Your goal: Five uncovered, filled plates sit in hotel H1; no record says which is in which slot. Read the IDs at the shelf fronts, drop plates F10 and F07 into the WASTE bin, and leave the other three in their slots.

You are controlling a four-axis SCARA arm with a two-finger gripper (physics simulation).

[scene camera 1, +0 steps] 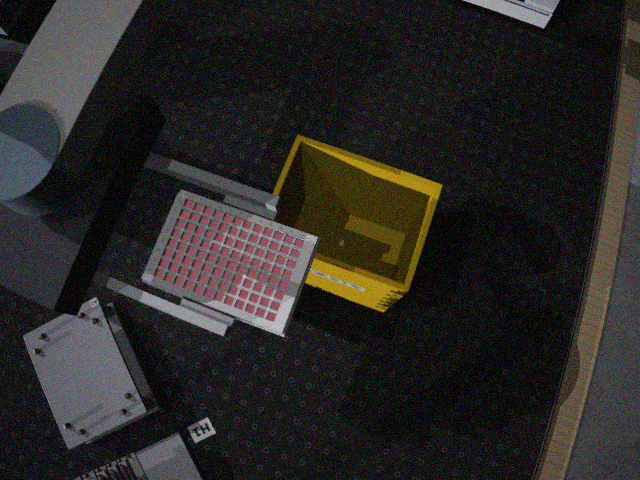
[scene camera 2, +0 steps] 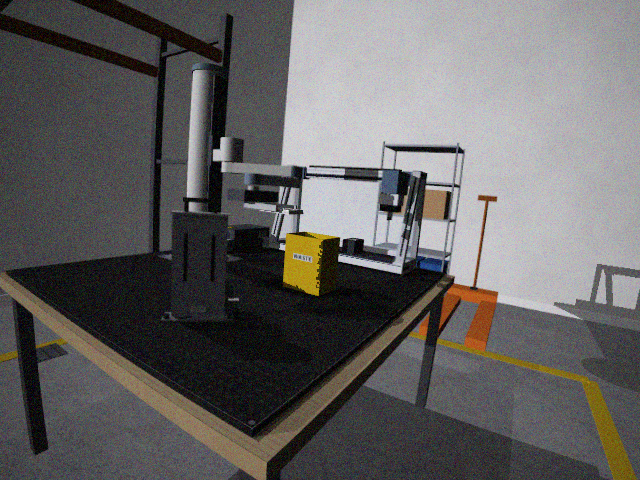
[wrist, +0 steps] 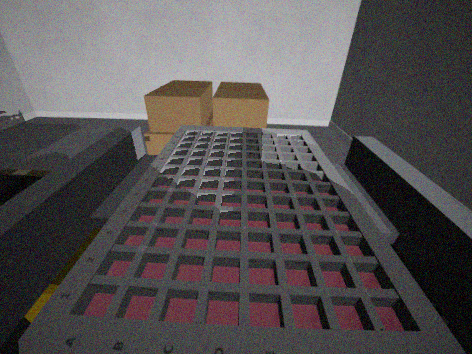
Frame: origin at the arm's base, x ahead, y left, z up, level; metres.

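Seen in the pictures: gripper, between the fingertips: [scene camera 1: 253,267] [scene camera 2: 287,208] [wrist: 244,150].
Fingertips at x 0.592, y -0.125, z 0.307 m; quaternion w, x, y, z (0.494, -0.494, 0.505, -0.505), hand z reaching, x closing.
Note:
A point is followed by its place in that frame.
My gripper [scene camera 1: 229,257] {x 0.592, y -0.125, z 0.307 m} [scene camera 2: 287,210] {x 0.592, y -0.125, z 0.307 m} [wrist: 244,150] {x 0.592, y -0.125, z 0.307 m} is shut on a filled, uncovered plate with pink wells [scene camera 1: 206,242] {x 0.547, y -0.118, z 0.300 m} [wrist: 227,272] {x 0.531, y -0.120, z 0.300 m}, one finger along each long side. The plate is level; its ID does not show. In scene camera 1 its right end overlaps the left edge of the yellow WASTE bin [scene camera 1: 356,289] {x 0.678, y -0.085, z 0.117 m} [scene camera 2: 310,268] {x 0.682, y -0.085, z 0.104 m} [wrist: 42,302] {x 0.567, y 0.007, z 0.200 m}; in scene camera 2 the gripper is higher than the bin's rim. No plate shows on the visible part of the bin's floor. Hotel H1 [scene camera 1: 168,459] {x 0.520, y -0.371, z 0.021 m} [scene camera 2: 199,268] {x 0.591, y -0.492, z 0.150 m} is partly cut off in scene camera 1; its shelf-front IDs cannot be read.
An H1 label [scene camera 1: 201,429] {x 0.547, y -0.317, z 0.013 m} lies beside the hotel. A grey stand with small pegs [scene camera 1: 85,372] {x 0.389, y -0.297, z 0.073 m} is at the lower left. A white gantry machine [scene camera 1: 522,11] {x 0.803, y 0.450, z 0.046 m} [scene camera 2: 382,261] stands beyond the bin. The table's wooden edge [scene camera 1: 594,289] {x 1.023, y 0.046, z 0.000 m} [scene camera 2: 129,379] {x 0.699, y -0.750, z -0.014 m} borders the dark mat.

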